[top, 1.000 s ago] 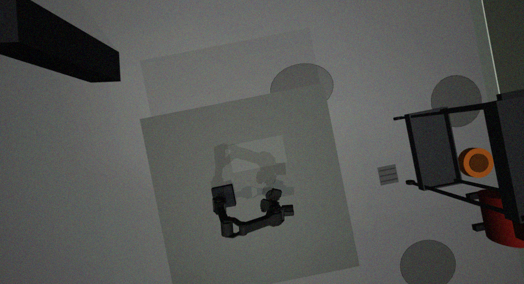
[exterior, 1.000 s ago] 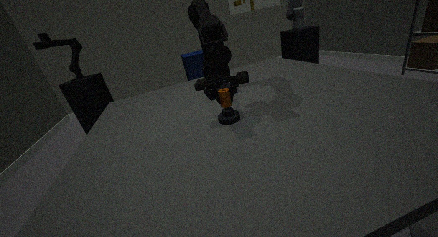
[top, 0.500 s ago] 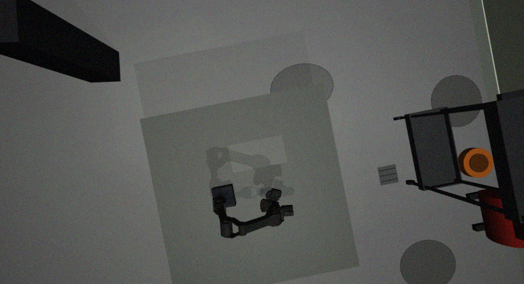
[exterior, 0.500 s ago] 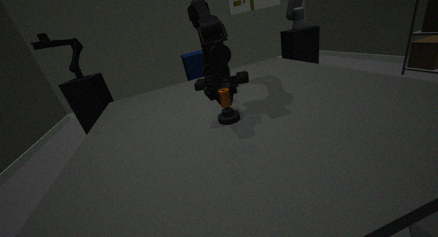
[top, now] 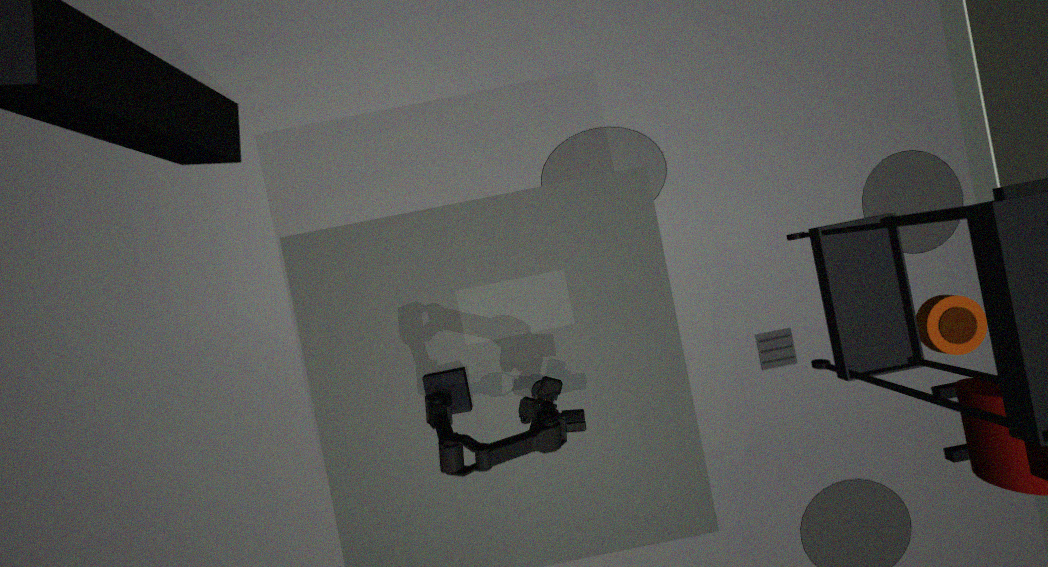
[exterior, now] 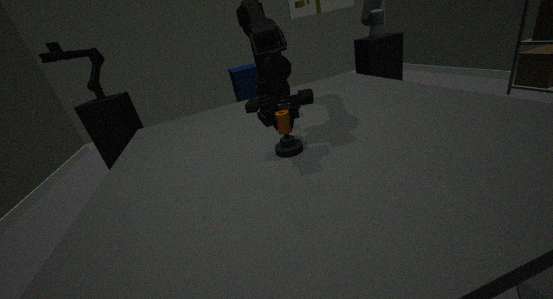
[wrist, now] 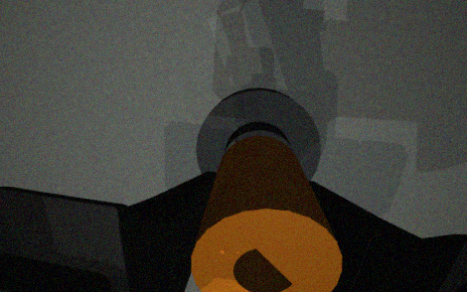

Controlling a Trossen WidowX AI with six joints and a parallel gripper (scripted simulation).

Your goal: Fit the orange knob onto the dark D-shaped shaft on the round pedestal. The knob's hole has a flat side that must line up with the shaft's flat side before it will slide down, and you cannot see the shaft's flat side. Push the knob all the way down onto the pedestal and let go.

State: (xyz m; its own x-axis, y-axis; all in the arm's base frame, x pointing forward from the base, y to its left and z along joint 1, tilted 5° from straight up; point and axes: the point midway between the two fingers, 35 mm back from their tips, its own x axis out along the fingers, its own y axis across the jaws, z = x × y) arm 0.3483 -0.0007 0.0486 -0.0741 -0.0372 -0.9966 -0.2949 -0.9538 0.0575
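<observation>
My gripper tip is 2 cm below the orange knob. From my gripper tip the other things lie so: dark round pedestal: 4 cm below.
</observation>
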